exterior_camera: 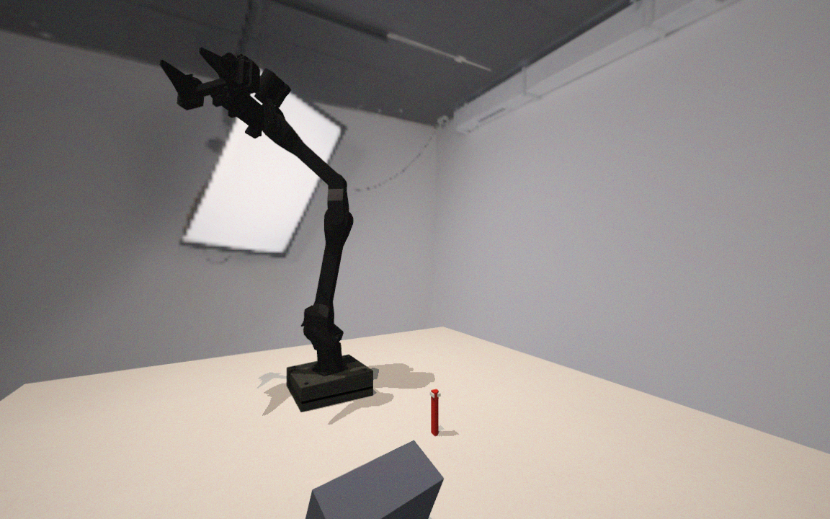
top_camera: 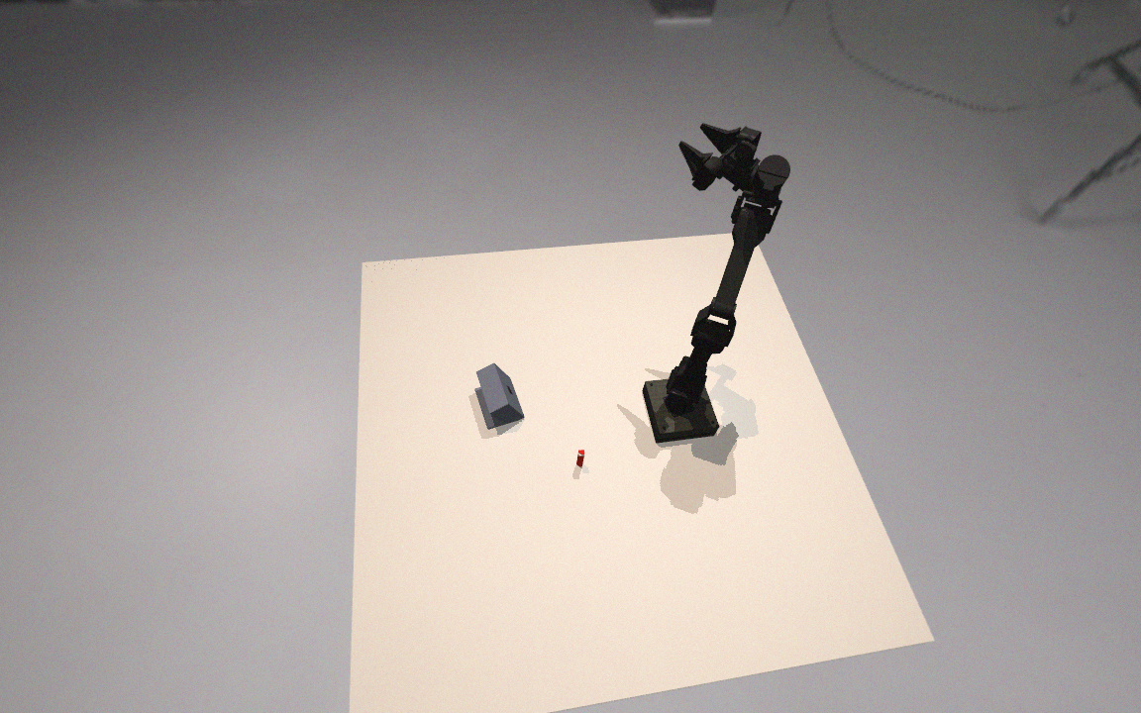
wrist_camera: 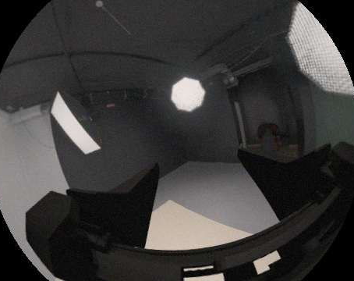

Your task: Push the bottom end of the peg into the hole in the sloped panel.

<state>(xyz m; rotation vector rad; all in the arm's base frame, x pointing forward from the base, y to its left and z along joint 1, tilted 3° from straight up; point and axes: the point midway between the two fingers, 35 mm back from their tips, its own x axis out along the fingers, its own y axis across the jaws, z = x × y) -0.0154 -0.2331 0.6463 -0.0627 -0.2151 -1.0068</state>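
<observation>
My gripper tip is 640 mm above the thin red peg, 340 mm to the right of it and 320 mm short of it. The rest, counted from my gripper tip: grey sloped panel (650 mm below, 460 mm ahead, 100 mm to the left).
</observation>
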